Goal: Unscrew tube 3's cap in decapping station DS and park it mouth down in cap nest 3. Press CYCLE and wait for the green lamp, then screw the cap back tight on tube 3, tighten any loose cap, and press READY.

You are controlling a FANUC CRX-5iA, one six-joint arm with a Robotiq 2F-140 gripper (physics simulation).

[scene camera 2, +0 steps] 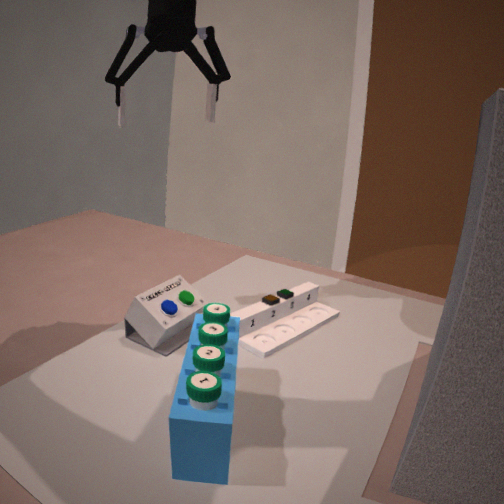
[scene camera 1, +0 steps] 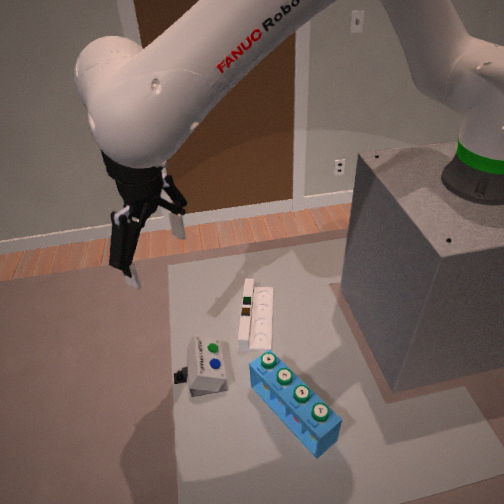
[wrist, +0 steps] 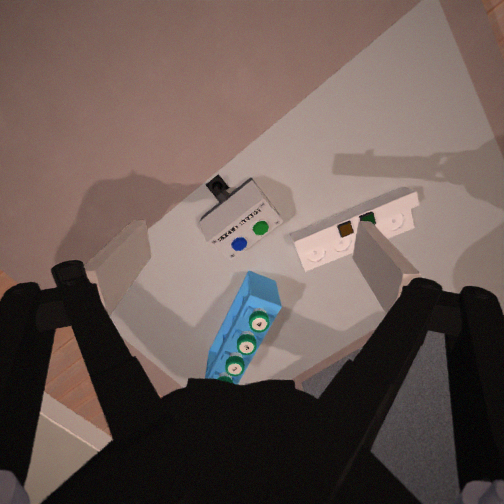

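Observation:
The blue decapping station (scene camera 1: 295, 402) holds a row of tubes, each with a green cap on. Tube 3's cap (scene camera 1: 284, 376) is second from the button-box end; it also shows in scene camera 2 (scene camera 2: 213, 332) and in the wrist view (wrist: 246, 344). The white cap nest tray (scene camera 1: 261, 317) (scene camera 2: 290, 327) lies empty beyond the rack, with nest 3 (scene camera 2: 301, 319) bare. My gripper (scene camera 1: 155, 255) (scene camera 2: 165, 115) (wrist: 249, 260) is open and empty, high above the table, left of and behind the mat.
A grey button box (scene camera 1: 206, 366) with a green button (scene camera 1: 213, 347) and a blue button (scene camera 1: 215, 363) sits left of the rack. A lamp strip (scene camera 1: 246, 312) beside the tray shows dark green and amber lamps. The grey robot pedestal (scene camera 1: 425, 260) stands at the right.

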